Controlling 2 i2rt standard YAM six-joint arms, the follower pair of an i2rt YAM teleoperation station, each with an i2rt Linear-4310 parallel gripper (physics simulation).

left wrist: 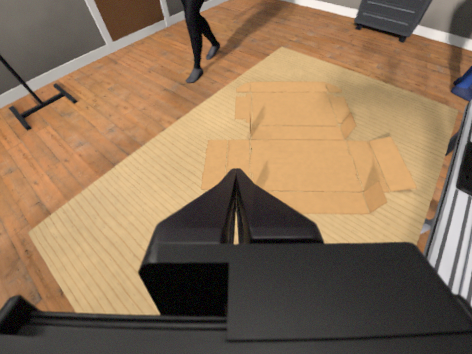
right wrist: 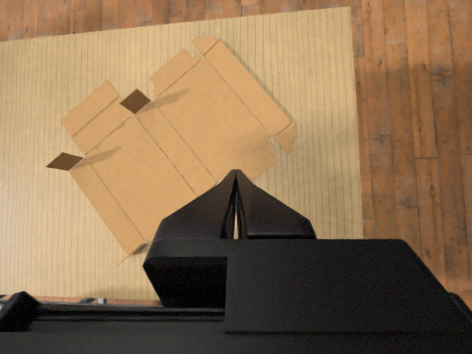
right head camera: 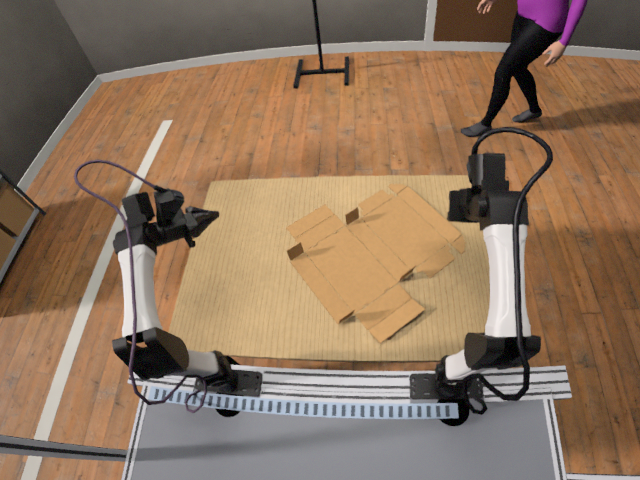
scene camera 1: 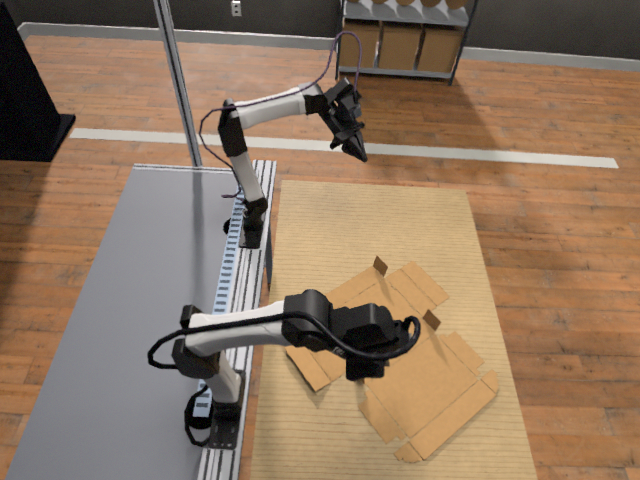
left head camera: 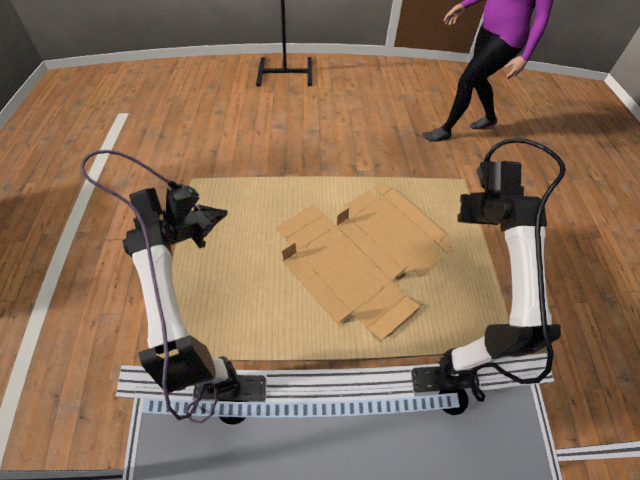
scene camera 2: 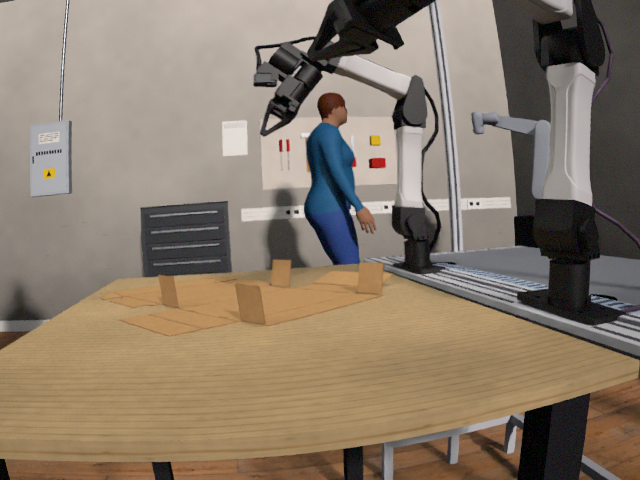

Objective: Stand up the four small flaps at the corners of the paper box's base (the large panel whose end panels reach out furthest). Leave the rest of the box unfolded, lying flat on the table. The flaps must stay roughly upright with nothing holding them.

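Pixels of known places: left gripper, fingertip midpoint: (left wrist: 236,177) (right head camera: 219,213) (scene camera 1: 366,161) (left head camera: 226,212) (scene camera 2: 309,57); right gripper, fingertip midpoint: (right wrist: 235,177) (right head camera: 458,207) (scene camera 1: 386,365) (left head camera: 461,209) (scene camera 2: 262,135); left arm's base, link origin: (right head camera: 228,381) (scene camera 1: 253,225) (left head camera: 229,387) (scene camera 2: 567,309); right arm's base, link origin: (right head camera: 445,386) (scene camera 1: 228,407) (left head camera: 445,378) (scene camera 2: 417,269).
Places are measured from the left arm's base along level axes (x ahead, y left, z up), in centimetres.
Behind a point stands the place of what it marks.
The paper box (left head camera: 345,266) {y -33.6, x 39.0, z -0.2 cm} (right head camera: 356,266) {y -35.2, x 39.1, z -0.2 cm} (left wrist: 305,162) {y -33.9, x 38.4, z -0.2 cm} (right wrist: 140,160) {y -33.1, x 43.1, z -0.2 cm} lies unfolded on the table. In scene camera 2, four small base flaps stand roughly upright with nothing touching them: the far-left flap (scene camera 2: 168,291) {y -33.3, x 56.9, z 2.6 cm}, the near flap (scene camera 2: 250,303) {y -15.2, x 42.5, z 2.8 cm}, the back flap (scene camera 2: 281,273) {y -50.7, x 35.1, z 2.6 cm} and the right flap (scene camera 2: 370,278) {y -32.8, x 20.8, z 2.6 cm}. Two show dark faces in the left head camera: one flap (left head camera: 288,251) {y -15.1, x 42.4, z 3.2 cm} and another flap (left head camera: 343,215) {y -33.5, x 57.0, z 3.3 cm}. My left gripper (left head camera: 225,212) {y -1.9, x 34.3, z 33.9 cm} (right head camera: 217,213) {y -1.9, x 34.3, z 33.9 cm} (scene camera 1: 364,159) {y -1.9, x 34.3, z 33.9 cm} (left wrist: 236,177) {y -1.9, x 34.3, z 33.9 cm} is shut and empty, raised left of the box. My right gripper (scene camera 2: 264,133) {y -60.3, x 37.1, z 33.0 cm} (right wrist: 235,177) {y -60.3, x 37.1, z 33.0 cm} is shut and empty, high above the table's right side.
The wooden table (left head camera: 232,310) {y 1.5, x 23.3, z -0.4 cm} (right head camera: 237,310) {y 1.4, x 22.4, z -0.3 cm} (scene camera 1: 330,222) {y 4.0, x 26.4, z -0.4 cm} (scene camera 2: 310,403) {y 18.2, x 38.9, z -0.3 cm} carries the flat box, with its other panels and end panels spread out. The metal rail (left head camera: 330,382) {y -27.8, x 1.9, z -0.1 cm} runs along the table's front edge. A person (left head camera: 478,77) stands beyond the table.
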